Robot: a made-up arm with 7 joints. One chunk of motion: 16 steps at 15 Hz.
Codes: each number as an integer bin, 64 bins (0 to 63) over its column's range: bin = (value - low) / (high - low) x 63, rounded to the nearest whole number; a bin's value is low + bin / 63 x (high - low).
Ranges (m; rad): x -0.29..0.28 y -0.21..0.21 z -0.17..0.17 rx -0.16..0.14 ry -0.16..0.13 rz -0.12..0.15
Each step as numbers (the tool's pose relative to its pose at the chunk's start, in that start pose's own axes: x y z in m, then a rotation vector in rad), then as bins.
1 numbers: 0.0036 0.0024 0.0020 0.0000 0.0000 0.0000
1 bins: 32 32 32 34 35 28
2 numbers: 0.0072 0.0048 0.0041 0.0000 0.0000 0.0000
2 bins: 33 32 32 34 35 28
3 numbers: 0.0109 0.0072 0.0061 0.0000 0.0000 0.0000
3 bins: 33 33 33 34 35 28
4 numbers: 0.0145 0.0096 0.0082 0.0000 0.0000 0.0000
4 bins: 34 33 33 34 35 28
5 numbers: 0.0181 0.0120 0.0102 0.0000 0.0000 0.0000
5 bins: 34 33 33 34 35 28
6 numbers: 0.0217 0.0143 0.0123 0.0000 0.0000 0.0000
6 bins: 34 34 34 34 35 28
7 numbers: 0.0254 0.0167 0.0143 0.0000 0.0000 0.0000
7 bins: 35 34 34 34 35 28
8 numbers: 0.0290 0.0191 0.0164 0.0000 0.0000 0.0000
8 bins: 35 34 35 34 35 28
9 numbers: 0.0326 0.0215 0.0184 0.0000 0.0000 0.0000
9 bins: 36 35 35 34 35 28
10 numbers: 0.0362 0.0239 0.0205 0.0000 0.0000 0.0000
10 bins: 36 35 35 34 35 28
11 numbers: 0.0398 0.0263 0.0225 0.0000 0.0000 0.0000
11 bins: 36 35 36 34 35 28
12 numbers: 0.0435 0.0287 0.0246 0.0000 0.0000 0.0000
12 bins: 37 36 36 34 35 28
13 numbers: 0.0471 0.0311 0.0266 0.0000 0.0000 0.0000
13 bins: 37 36 36 34 35 28
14 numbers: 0.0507 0.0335 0.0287 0.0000 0.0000 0.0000
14 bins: 38 37 37 34 35 28
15 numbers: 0.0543 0.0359 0.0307 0.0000 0.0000 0.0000
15 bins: 38 37 37 34 35 28
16 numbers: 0.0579 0.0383 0.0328 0.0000 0.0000 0.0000
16 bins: 38 37 38 34 35 28
